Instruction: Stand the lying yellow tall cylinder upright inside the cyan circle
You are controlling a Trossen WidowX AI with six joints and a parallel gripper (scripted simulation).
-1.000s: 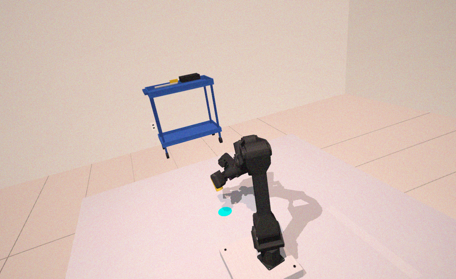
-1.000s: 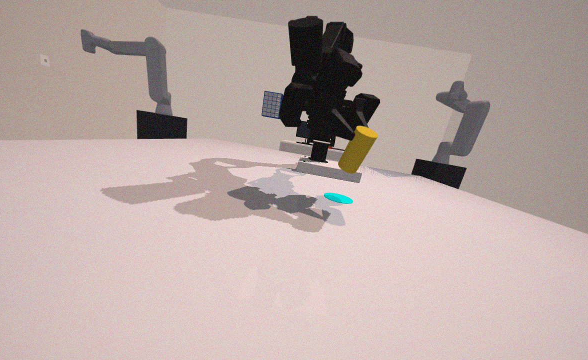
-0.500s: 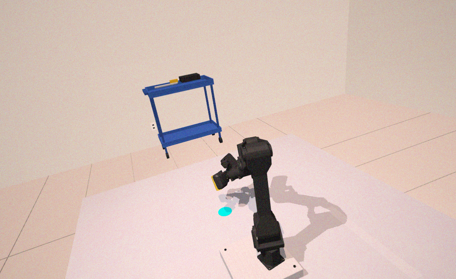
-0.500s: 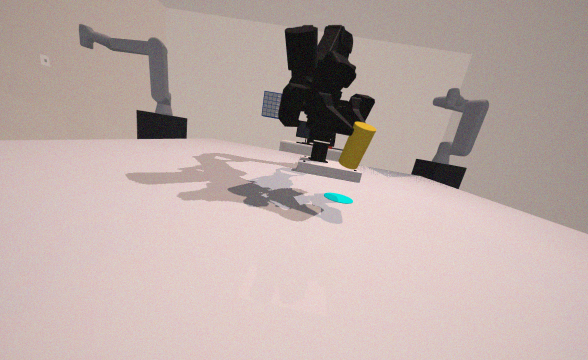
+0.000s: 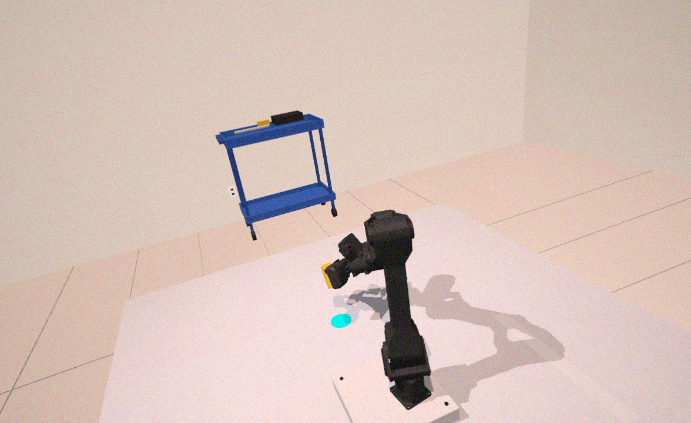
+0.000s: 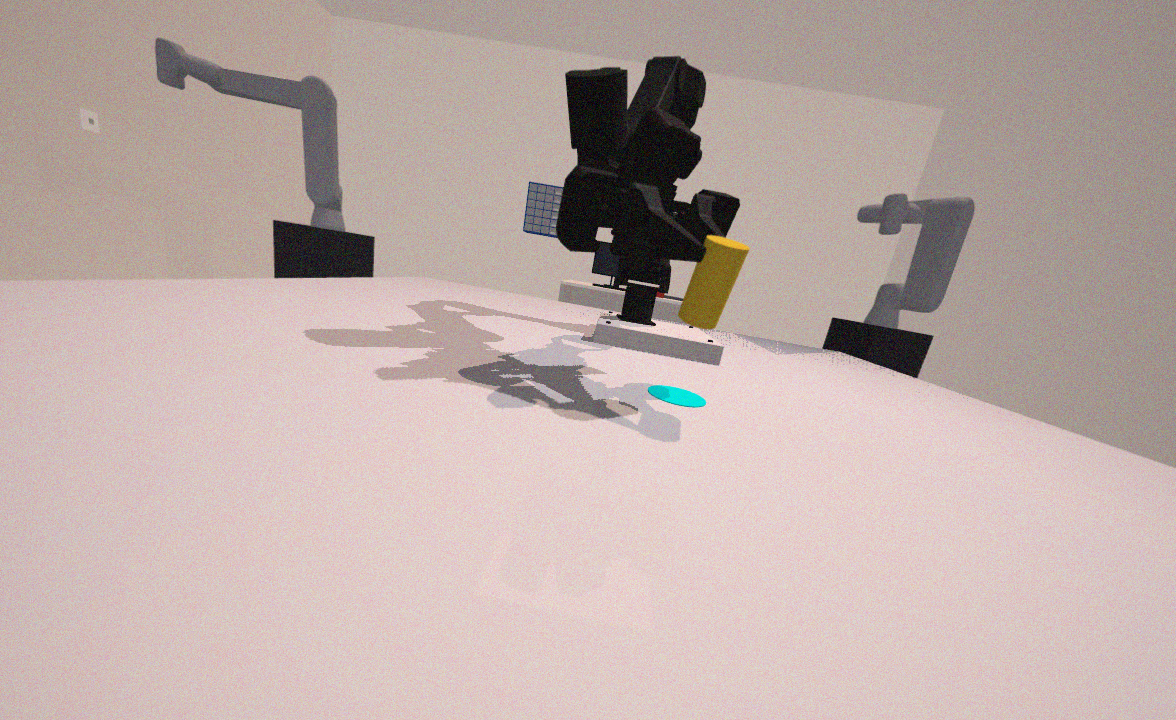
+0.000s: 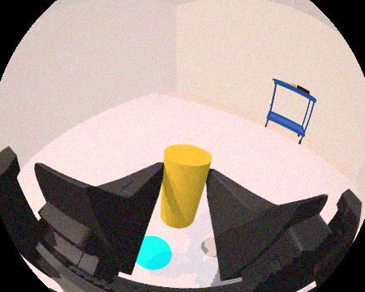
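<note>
Now: gripper tip 6 cm past the cyan circle, 2 cm to the right of it and 14 cm above it. Round my gripper tip: yellow tall cylinder (2 cm below).
</note>
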